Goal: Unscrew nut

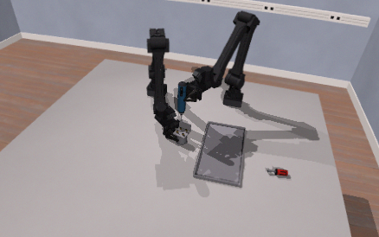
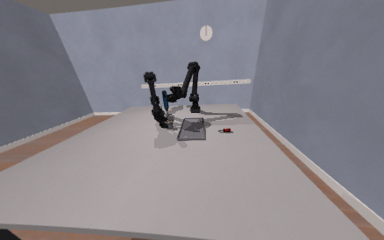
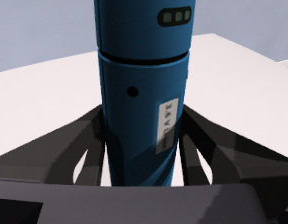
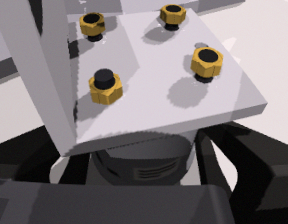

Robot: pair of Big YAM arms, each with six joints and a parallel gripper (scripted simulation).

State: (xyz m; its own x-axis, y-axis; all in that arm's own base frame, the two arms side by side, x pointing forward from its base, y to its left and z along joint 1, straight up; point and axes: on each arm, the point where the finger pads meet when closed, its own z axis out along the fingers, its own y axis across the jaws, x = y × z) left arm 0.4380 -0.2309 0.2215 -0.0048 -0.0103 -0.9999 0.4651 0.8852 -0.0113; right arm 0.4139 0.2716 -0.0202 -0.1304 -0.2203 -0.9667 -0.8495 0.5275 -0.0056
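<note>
The grey bracket is 5 cm above my right hand. Also, from my right hand: flat grey tray: 22 cm to the left, 3 cm ahead, 2 cm below; then nut: 5 cm above, 2 cm to the right, 1 cm ahead; then grey tip: 11 cm above, 2 cm behind, 1 cm to the right.
</note>
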